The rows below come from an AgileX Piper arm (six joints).
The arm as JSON. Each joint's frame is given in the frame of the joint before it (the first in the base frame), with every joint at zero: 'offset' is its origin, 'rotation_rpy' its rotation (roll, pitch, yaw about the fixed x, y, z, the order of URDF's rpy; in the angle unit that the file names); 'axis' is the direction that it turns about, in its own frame. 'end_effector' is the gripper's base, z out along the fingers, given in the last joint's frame.
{
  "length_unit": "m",
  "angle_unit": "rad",
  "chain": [
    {
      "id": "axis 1",
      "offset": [
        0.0,
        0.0,
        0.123
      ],
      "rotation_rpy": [
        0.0,
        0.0,
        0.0
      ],
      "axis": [
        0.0,
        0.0,
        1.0
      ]
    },
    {
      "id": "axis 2",
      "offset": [
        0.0,
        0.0,
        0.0
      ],
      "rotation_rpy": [
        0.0,
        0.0,
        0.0
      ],
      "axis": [
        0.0,
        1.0,
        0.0
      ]
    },
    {
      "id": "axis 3",
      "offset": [
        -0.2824,
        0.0,
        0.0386
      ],
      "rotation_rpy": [
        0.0,
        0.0,
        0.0
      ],
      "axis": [
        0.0,
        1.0,
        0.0
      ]
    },
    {
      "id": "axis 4",
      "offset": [
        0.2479,
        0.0,
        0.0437
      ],
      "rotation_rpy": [
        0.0,
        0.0,
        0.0
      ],
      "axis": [
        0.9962,
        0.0,
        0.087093
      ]
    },
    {
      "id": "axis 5",
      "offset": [
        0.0,
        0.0,
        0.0
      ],
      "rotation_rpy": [
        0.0,
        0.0,
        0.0
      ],
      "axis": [
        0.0,
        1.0,
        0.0
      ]
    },
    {
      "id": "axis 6",
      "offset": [
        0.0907,
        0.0,
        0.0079
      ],
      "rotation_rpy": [
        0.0,
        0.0,
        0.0
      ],
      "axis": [
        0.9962,
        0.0,
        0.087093
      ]
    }
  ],
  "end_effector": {
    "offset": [
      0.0,
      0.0,
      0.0
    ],
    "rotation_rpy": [
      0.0,
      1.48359,
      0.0
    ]
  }
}
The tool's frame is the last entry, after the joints.
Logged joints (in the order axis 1, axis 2, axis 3, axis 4, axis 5, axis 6), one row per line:
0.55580 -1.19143 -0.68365 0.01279 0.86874 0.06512
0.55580 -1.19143 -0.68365 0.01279 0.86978 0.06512
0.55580 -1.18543 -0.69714 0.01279 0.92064 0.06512
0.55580 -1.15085 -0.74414 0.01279 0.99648 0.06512
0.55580 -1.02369 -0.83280 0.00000 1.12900 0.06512
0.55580 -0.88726 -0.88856 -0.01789 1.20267 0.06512
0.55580 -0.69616 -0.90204 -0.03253 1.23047 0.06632
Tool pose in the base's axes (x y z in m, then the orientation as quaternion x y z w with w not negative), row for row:
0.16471 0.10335 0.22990 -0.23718 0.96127 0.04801 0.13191
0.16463 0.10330 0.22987 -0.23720 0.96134 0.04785 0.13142
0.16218 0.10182 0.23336 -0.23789 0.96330 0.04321 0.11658
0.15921 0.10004 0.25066 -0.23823 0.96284 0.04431 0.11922
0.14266 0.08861 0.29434 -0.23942 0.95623 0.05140 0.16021
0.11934 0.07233 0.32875 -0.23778 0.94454 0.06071 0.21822
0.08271 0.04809 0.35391 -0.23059 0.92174 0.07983 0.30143
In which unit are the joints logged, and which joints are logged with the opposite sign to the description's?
The joints are logged in radians. Opposite sign: axis 2.
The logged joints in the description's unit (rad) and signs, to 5 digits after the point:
0.55580 1.19143 -0.68365 0.01279 0.86874 0.06512
0.55580 1.19143 -0.68365 0.01279 0.86978 0.06512
0.55580 1.18543 -0.69714 0.01279 0.92064 0.06512
0.55580 1.15085 -0.74414 0.01279 0.99648 0.06512
0.55580 1.02369 -0.83280 0.00000 1.12900 0.06512
0.55580 0.88726 -0.88856 -0.01789 1.20267 0.06512
0.55580 0.69616 -0.90204 -0.03253 1.23047 0.06632

